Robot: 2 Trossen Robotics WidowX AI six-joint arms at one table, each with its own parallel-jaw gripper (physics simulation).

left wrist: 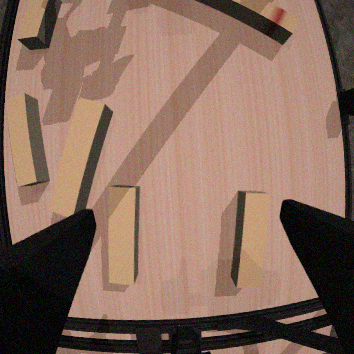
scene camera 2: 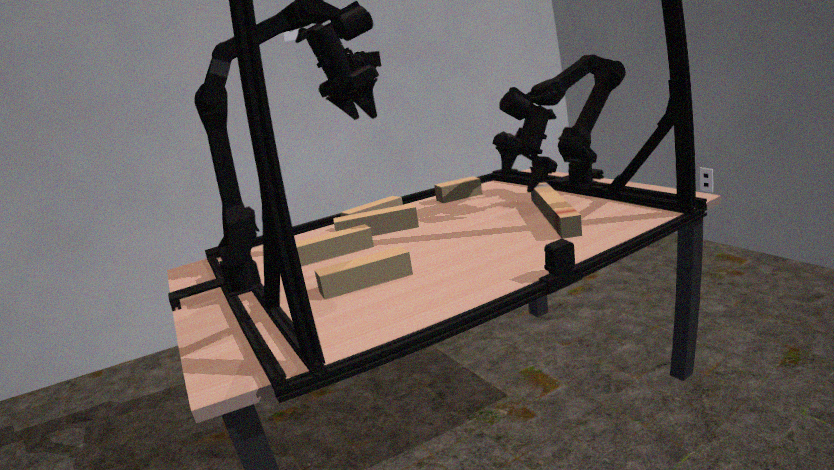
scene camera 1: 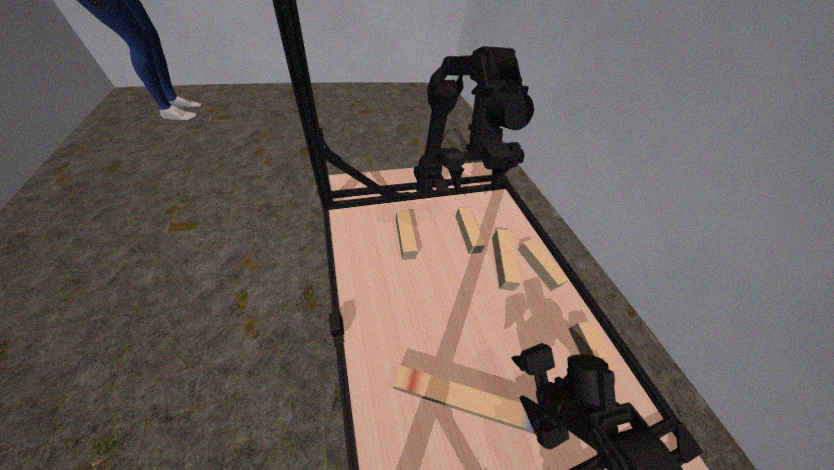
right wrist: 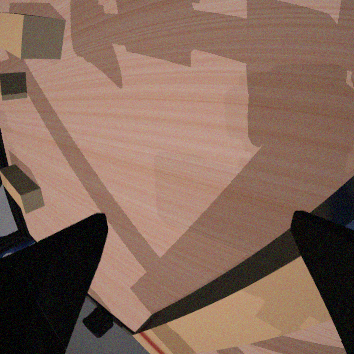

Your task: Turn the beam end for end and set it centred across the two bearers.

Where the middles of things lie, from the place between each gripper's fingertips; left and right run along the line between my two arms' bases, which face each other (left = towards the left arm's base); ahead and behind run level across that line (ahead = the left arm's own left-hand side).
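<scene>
Beam [scene camera 1: 495, 408]: my right gripper is 4 cm above it, 11 cm past it and 1 cm to the left of it.
My left hand, relative to the beam: 260 mm above it, 100 mm past it, 380 mm to the left of it.
</scene>
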